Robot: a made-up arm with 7 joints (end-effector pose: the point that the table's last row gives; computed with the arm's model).
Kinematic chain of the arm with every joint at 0, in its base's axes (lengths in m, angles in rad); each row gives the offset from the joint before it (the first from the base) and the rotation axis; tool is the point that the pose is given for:
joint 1: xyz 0 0 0.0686 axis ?
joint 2: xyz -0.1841 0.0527 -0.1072 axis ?
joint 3: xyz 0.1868 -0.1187 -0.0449 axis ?
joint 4: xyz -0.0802 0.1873 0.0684 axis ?
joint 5: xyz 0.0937 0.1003 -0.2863 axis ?
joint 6: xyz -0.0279 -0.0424 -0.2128 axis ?
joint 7: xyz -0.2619 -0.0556 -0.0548 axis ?
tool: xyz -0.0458 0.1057 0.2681
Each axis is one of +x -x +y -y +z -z.
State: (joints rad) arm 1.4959 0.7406 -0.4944 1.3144 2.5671 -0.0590 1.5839
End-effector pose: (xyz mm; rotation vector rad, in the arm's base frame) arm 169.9 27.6 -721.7 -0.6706 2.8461 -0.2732
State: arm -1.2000 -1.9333 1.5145 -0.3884 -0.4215 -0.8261 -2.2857
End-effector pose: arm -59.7 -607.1 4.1 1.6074 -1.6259 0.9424
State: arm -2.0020 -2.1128 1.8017 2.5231 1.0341 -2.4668 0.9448
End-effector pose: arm -516.6 85.5 199.9 -1.8095 0.5781 0.6802
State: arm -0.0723 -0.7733 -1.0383 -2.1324 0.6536 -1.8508 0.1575
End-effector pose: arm -119.5 122.0 -437.8 1.7282 -0.5541 2.4951
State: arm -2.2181 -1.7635 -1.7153 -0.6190 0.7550 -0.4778 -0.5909
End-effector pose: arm 331.3 169.0 -141.2 1.3363 1.7466 -1.9218
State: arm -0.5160 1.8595 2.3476 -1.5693 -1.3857 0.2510 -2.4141
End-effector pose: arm 345.8 -20.5 -300.0 1.8341 1.7175 -0.4310
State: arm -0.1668 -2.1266 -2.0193 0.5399 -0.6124 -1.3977 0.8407
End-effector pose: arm 55.0 516.9 -52.8 -0.7507 0.3782 -1.5896
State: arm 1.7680 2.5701 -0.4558 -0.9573 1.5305 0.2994 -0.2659
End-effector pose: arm 13.0 -361.2 405.5 2.3962 1.6537 -0.8265
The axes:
joint 1: +z
joint 2: +x
joint 3: -y
joint 4: -z
joint 5: -y
joint 6: -z
joint 7: -y

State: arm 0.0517 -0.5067 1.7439 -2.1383 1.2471 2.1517 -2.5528
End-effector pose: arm 376.0 282.6 -657.9 -1.0229 1.6344 0.6236
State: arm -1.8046 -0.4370 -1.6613 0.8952 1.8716 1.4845 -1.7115
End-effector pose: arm -143.3 169.1 -155.3 0.6040 0.1539 -3.0561
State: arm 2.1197 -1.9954 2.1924 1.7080 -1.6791 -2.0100 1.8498
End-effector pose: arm 10.4 624.1 -333.7 -1.1951 -1.6637 -1.4257
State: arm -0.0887 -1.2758 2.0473 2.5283 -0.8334 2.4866 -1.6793
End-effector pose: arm 358.5 184.1 -107.9 -2.2770 -1.3522 0.4846
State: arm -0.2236 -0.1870 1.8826 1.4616 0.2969 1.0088 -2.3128
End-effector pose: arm 549.1 -164.2 178.5 1.9088 -0.2878 0.9686
